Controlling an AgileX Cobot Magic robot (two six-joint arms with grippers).
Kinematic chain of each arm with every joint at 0, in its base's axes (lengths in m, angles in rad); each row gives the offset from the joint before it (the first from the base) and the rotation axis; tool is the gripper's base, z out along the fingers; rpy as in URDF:
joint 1: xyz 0 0 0.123 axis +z
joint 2: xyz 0 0 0 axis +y
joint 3: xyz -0.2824 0 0.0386 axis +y
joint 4: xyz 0.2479 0 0.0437 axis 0.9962 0 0.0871
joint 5: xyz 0 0 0 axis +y
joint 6: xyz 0.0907 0 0.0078 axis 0.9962 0 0.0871
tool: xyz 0 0 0 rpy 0 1.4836 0
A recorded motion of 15 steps. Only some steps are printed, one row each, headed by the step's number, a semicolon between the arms.
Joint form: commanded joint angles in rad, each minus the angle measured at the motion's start. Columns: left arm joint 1, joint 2, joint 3, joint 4, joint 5, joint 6; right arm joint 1, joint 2, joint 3, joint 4, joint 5, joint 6.
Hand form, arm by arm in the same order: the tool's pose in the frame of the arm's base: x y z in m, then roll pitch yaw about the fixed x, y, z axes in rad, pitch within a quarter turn. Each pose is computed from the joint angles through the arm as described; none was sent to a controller.
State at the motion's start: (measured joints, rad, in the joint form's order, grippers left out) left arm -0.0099 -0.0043 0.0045 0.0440 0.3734 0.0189; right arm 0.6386 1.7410 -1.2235 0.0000 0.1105 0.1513
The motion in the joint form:
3: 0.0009 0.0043 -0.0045 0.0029 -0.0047 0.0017; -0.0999 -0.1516 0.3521 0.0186 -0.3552 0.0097
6: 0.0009 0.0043 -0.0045 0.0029 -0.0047 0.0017; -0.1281 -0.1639 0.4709 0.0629 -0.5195 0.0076
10: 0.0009 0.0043 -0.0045 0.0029 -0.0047 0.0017; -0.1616 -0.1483 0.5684 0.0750 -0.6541 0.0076
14: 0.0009 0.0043 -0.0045 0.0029 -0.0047 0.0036; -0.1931 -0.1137 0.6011 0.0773 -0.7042 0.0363
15: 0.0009 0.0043 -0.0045 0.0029 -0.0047 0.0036; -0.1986 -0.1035 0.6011 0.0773 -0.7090 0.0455
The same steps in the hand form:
3: 0.0529 0.0011 0.1799 2.9064 1.2815 2.9052; 0.2951 0.1759 0.2401 2.7324 1.1478 -3.0516
6: 0.0529 0.0011 0.1799 2.9064 1.2815 2.9052; 0.2863 0.1577 0.2233 2.5973 1.1836 3.0467
10: 0.0529 0.0011 0.1799 2.9064 1.2815 2.9052; 0.2800 0.1407 0.2028 2.5595 1.1996 2.9630
14: 0.0529 0.0011 0.1799 2.9002 1.2811 2.8988; 0.2818 0.1302 0.1877 2.5329 1.1709 2.8937
15: 0.0529 0.0011 0.1799 2.9002 1.2811 2.8988; 0.2833 0.1290 0.1850 2.5247 1.1617 2.8775

